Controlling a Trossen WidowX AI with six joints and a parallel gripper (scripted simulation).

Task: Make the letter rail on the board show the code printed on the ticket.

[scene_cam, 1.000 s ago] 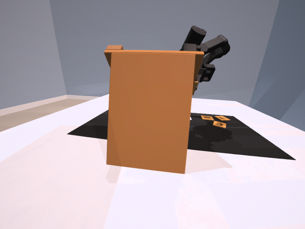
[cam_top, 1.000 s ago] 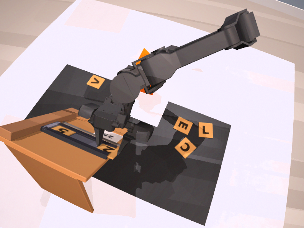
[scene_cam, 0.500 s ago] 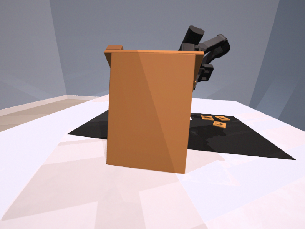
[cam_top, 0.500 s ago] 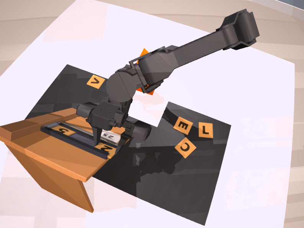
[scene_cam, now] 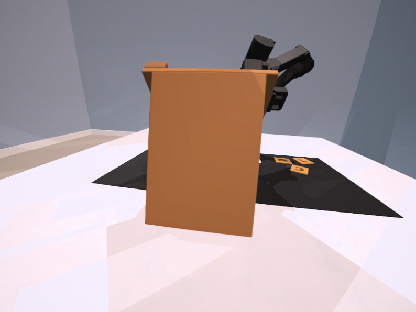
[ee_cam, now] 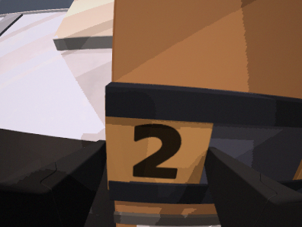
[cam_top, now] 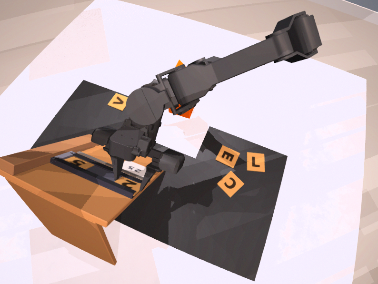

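Right now my gripper tip is 1 cm short of the tile marked 5 and 13 cm to the left of it. Also, from my gripper tip: black mat: 15 cm behind, 3 cm to the right, 18 cm below; then tile marked 2: right at my gripper tip; then white ticket: 6 cm behind, 3 cm to the right, 8 cm below.
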